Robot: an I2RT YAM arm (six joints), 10 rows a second.
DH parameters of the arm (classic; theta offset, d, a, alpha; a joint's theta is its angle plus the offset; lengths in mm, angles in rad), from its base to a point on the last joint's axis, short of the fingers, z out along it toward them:
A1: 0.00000 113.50 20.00 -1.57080
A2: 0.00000 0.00 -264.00 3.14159
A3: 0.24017 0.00 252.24 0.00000
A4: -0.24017 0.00 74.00 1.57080
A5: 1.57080 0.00 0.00 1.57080
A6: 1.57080 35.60 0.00 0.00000
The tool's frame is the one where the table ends.
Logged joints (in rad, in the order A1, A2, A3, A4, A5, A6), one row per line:
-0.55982, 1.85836, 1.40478, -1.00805, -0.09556, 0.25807
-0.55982, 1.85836, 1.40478, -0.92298, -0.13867, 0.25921
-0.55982, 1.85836, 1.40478, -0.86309, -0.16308, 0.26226
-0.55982, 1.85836, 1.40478, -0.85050, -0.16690, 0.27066
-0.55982, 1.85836, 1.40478, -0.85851, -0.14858, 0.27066
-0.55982, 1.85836, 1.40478, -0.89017, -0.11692, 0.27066
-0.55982, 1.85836, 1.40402, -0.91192, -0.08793, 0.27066
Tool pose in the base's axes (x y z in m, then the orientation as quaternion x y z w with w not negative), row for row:
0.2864, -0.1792, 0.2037, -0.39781, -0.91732, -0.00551, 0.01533
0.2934, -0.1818, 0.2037, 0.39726, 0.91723, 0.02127, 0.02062
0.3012, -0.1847, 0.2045, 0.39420, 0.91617, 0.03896, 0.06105
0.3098, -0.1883, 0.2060, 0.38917, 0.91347, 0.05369, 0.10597
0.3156, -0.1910, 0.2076, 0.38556, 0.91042, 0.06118, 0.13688
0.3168, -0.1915, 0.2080, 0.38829, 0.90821, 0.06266, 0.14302
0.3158, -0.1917, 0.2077, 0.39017, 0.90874, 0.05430, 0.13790
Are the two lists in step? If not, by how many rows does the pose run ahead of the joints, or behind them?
The pose runs 2 rows behind the joints: the pose in row i belongs to the joints in row i - 2.
